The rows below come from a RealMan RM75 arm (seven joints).
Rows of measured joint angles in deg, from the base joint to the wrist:
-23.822, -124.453, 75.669, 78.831, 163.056, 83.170, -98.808
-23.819, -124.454, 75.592, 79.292, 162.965, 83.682, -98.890
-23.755, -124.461, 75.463, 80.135, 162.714, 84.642, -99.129
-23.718, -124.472, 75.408, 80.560, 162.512, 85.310, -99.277
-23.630, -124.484, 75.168, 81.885, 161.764, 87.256, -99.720
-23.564, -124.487, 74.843, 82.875, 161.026, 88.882, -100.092
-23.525, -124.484, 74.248, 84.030, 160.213, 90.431, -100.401
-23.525, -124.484, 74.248, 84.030, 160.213, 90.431, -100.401
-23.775, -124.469, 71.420, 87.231, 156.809, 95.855, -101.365
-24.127, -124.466, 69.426, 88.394, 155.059, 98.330, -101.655
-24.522, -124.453, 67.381, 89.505, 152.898, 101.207, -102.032
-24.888, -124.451, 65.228, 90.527, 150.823, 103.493, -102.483
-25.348, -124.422, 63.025, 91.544, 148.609, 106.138, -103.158
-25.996, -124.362, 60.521, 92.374, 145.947, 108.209, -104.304
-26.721, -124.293, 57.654, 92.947, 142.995, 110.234, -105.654
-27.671, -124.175, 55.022, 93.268, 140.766, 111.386, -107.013
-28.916, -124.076, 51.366, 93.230, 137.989, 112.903, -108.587
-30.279, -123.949, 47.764, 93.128, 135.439, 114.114, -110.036
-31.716, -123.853, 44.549, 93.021, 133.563, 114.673, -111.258
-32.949, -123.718, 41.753, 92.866, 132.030, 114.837, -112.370
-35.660, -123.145, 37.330, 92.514, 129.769, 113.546, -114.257
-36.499, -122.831, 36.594, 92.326, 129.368, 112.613, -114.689
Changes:
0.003, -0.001, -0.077, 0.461, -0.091, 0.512, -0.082
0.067, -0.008, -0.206, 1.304, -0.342, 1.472, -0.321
0.104, -0.019, -0.261, 1.729, -0.544, 2.140, -0.469
0.192, -0.031, -0.501, 3.054, -1.292, 4.086, -0.912
0.258, -0.034, -0.826, 4.044, -2.030, 5.712, -1.284
0.297, -0.031, -1.421, 5.199, -2.843, 7.261, -1.593
0.297, -0.031, -1.421, 5.199, -2.843, 7.261, -1.593
0.047, -0.016, -4.249, 8.400, -6.247, 12.685, -2.557
-0.305, -0.013, -6.243, 9.563, -7.997, 15.160, -2.847
-0.700, 0.000, -8.288, 10.674, -10.158, 18.037, -3.224
-1.066, 0.002, -10.441, 11.696, -12.233, 20.323, -3.675
-1.526, 0.031, -12.644, 12.713, -14.447, 22.968, -4.350
-2.174, 0.091, -15.148, 13.543, -17.109, 25.039, -5.496
-2.899, 0.160, -18.015, 14.116, -20.061, 27.064, -6.846
-3.849, 0.278, -20.647, 14.437, -22.290, 28.216, -8.205
-5.094, 0.377, -24.303, 14.399, -25.067, 29.733, -9.779
-6.457, 0.504, -27.905, 14.297, -27.617, 30.944, -11.228
-7.894, 0.600, -31.120, 14.190, -29.493, 31.503, -12.450
-9.127, 0.735, -33.916, 14.035, -31.026, 31.667, -13.562
-11.838, 1.308, -38.339, 13.683, -33.287, 30.376, -15.449
-12.677, 1.622, -39.075, 13.495, -33.688, 29.443, -15.881

